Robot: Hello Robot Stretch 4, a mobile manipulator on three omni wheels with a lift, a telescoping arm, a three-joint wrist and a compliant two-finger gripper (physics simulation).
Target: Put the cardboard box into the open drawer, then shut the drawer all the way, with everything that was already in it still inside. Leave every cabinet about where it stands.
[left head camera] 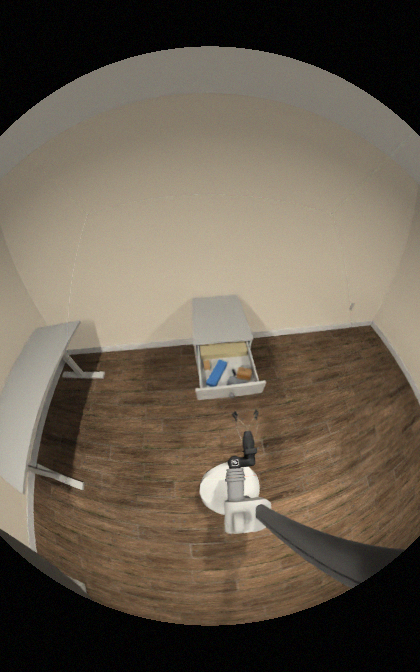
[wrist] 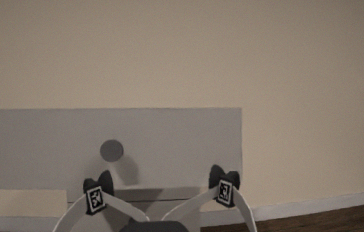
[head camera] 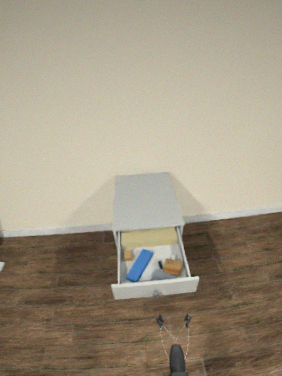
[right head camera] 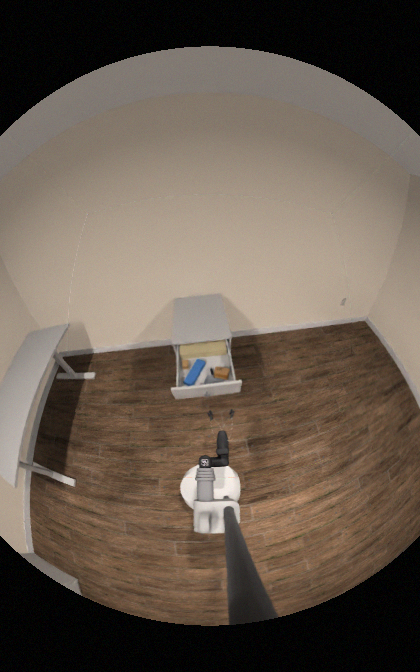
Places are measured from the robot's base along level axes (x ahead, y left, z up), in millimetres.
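Where they show: end effector, tool point: point(wrist: 161, 185) point(head camera: 173, 318).
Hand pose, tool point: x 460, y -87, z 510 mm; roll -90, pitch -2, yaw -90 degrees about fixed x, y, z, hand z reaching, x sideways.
Note:
Each offset is from my tool point to the centre of the thing. "pt": to the spot under its first point.
The cardboard box @(dz +19, dx +262, dy -17 mm) point(head camera: 173, 267) point(left head camera: 244, 373) point(right head camera: 221, 373) lies inside the open drawer, at its front right. The drawer's front panel point(head camera: 150, 289) point(left head camera: 215, 393) point(right head camera: 192, 391) point(wrist: 50, 150) stands well out from the grey cabinet point(head camera: 147, 200) point(left head camera: 221, 320) point(right head camera: 201, 319). A round knob @(pt dz +26, dx +99, dy +75 mm) point(wrist: 111, 150) shows on the panel in the wrist view. My gripper point(head camera: 174, 320) point(left head camera: 246, 414) point(right head camera: 221, 414) point(wrist: 161, 185) is open and empty, in front of the drawer and right of the knob. The wrist view does not show the drawer's inside.
Also in the drawer are a blue block @(dz -2, dx +289, dy +159 mm) point(head camera: 140, 265), a small brown box @(dz -2, dx +357, dy +228 mm) point(head camera: 128, 255), a pale yellow block @(pt dz +34, dx +458, dy +104 mm) point(head camera: 149, 237), a grey flat piece @(dz -12, dx +217, dy +32 mm) point(head camera: 161, 275) and a small dark piece @(dz -10, dx +293, dy +47 mm) point(head camera: 161, 265). A grey table point(left head camera: 30, 395) point(right head camera: 25, 390) stands at the left. A wall is behind the cabinet.

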